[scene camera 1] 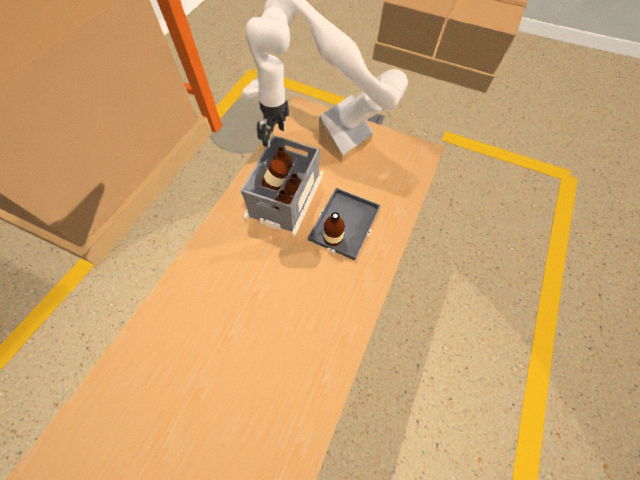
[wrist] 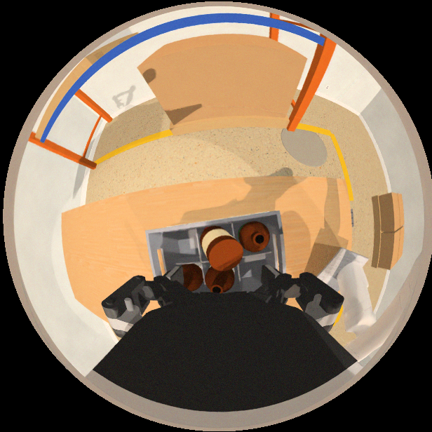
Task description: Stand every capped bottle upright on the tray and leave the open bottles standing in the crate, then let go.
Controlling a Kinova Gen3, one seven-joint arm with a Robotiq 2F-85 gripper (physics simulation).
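Frame: origin at the arm's base, x ahead, y left, z up, level; millimetres.
Seen in the pictures: gripper, fingertip midpoint: [scene camera 1: 274,138]; arm's base, link origin: [scene camera 1: 349,117].
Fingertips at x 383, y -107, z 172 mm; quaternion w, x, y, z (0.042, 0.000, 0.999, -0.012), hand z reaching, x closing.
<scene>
Pixels of each thing's top centre, then the offset from my fingertips to it. "spot": a spot on its surface instead. Level surfaces: height alone.
- brown bottle, top centre: [scene camera 1: 335,215] 282 mm left, 97 mm ahead, 128 mm down
- grey tray, surface spot: [scene camera 1: 357,219] spot: 330 mm left, 17 mm back, 283 mm down
- grey crate, top centre: [scene camera 1: 281,168] 29 mm left, 23 mm ahead, 113 mm down
- bottle with a cream label, top centre: [scene camera 1: 269,166] 16 mm right, 32 mm ahead, 120 mm down
- open-mouthed bottle, top centre: [scene camera 1: 280,149] 27 mm right, 62 mm back, 125 mm down
- second open bottle, top centre: [scene camera 1: 293,176] 78 mm left, 22 mm ahead, 125 mm down
- long wooden table, surface height: 288 mm down
A brown bottle [scene camera 1: 333,228] with a white cap stands upright on the grey tray [scene camera 1: 357,219]. The grey crate [scene camera 1: 258,205] [wrist: 282,245] stands beside the tray. In it, a bottle with a cream label [scene camera 1: 274,178] [wrist: 223,252] sits base up and tilted, its neck hidden. An open-mouthed bottle [scene camera 1: 281,153] [wrist: 253,235] stands in a corner compartment. A second open bottle [scene camera 1: 293,183] [wrist: 220,276] and another bottle [scene camera 1: 283,196] [wrist: 193,277] stand in the other row; the latter's mouth is hidden in the wrist view. My gripper [scene camera 1: 273,135] [wrist: 222,275] is open and empty above the crate's far end.
The crate and tray stand on a long wooden table [scene camera 1: 232,351] [wrist: 105,240]. The arm's base block [scene camera 1: 343,131] is behind them. A large cardboard box [scene camera 1: 93,129] [wrist: 225,80] and an orange post [scene camera 1: 191,62] [wrist: 314,80] stand beyond the table's edge, on the crate's side.
</scene>
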